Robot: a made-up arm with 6 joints. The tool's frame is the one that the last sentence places.
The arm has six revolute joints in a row. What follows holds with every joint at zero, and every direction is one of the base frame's. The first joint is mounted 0.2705 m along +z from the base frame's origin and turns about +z. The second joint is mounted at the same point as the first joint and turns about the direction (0, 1, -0.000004). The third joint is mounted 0.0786 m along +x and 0.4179 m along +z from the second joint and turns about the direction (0, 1, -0.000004). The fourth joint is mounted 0.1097 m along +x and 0.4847 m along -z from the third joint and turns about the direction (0, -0.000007, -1). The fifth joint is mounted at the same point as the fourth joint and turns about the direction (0, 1, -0.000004). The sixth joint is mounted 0.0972 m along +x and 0.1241 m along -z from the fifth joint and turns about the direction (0, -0.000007, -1). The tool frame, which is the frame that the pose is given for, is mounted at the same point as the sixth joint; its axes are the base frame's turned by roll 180, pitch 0 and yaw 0 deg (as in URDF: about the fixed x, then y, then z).
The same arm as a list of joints. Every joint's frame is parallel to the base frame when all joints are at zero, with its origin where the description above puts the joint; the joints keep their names.
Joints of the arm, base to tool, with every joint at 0 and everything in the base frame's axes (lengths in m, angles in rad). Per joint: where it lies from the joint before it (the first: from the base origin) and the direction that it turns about. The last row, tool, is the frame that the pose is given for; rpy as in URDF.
joint 1: xyz 0 0 0.2705 axis +z
joint 2: xyz 0 0 0 axis +y
joint 3: xyz 0.0786 0 0.4179 axis +y
joint 4: xyz 0.1097 0 -0.4847 axis -z
joint 5: xyz 0 0 0 axis +y
joint 6: xyz 0.0972 0 -0.1241 axis -z
tool: xyz 0 0 0 rpy 3.1416 0 0

